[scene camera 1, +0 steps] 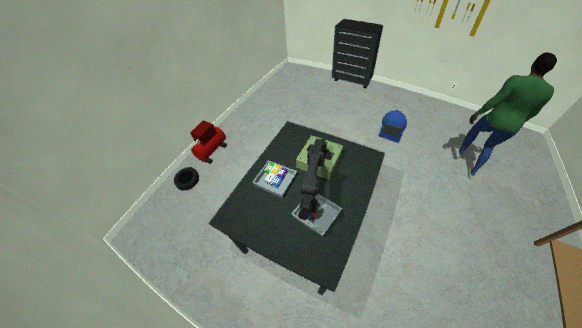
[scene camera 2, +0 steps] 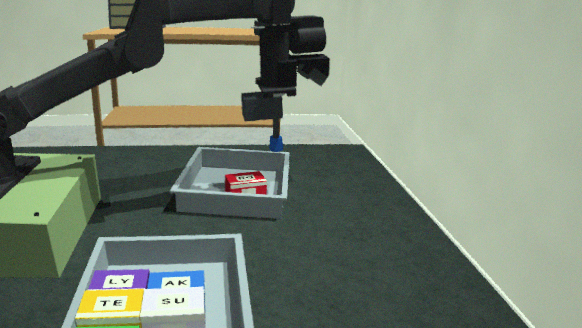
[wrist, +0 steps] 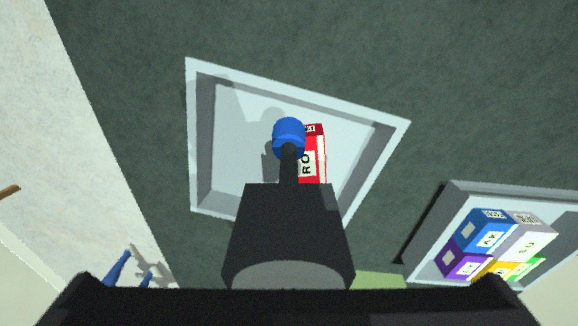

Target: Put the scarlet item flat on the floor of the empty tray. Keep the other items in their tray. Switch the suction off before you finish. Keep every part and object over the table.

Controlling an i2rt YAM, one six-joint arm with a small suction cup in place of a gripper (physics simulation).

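Frame: origin at the arm's base, x ahead, y left, z up, level; metres.
Where they show: end effector, tool point: point(scene camera 1: 310, 217) point(scene camera 2: 276, 148) point(wrist: 288, 132).
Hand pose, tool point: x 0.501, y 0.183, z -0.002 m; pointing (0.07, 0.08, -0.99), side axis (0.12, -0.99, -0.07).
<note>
Things, the pixels of their top centre, and the offset from my tool point. Level surfaces: height alone.
- scarlet box, middle of its top: point(wrist: 305, 164) point(scene camera 2: 245, 177) point(scene camera 1: 311, 211) dx -0.064, dy -0.026, dz -0.056 m
- far grey tray, middle of its top: point(wrist: 279, 174) point(scene camera 2: 236, 169) point(scene camera 1: 317, 211) dx -0.084, dy +0.007, dz -0.051 m
- dark table, its level: dz -0.101 m
The scarlet box point(scene camera 1: 314, 216) point(scene camera 2: 245, 183) point(wrist: 311, 144), labelled RO, lies flat on the floor of the far grey tray point(scene camera 1: 329, 218) point(scene camera 2: 230, 205) point(wrist: 230, 130), inside its walls. My suction cup point(scene camera 2: 276, 144) point(wrist: 288, 135) is blue, bare and off. It hangs above that tray, higher than the box and apart from it. The cup and its stem hide part of the box in the wrist view. The purple point(scene camera 2: 119, 280), blue point(scene camera 2: 176, 281), yellow point(scene camera 2: 111, 303), white point(scene camera 2: 173, 302) and green point(wrist: 530, 267) boxes sit together in the other grey tray point(scene camera 2: 246, 280) point(wrist: 425, 235).
The light green base block point(scene camera 1: 302, 161) point(scene camera 2: 35, 200) carries the arm at the back of the dark table point(scene camera 1: 265, 230) point(scene camera 2: 400, 235). The walls of both trays stand up around their contents. A person in green point(scene camera 1: 520, 102) stands on the room floor, away from the table.
</note>
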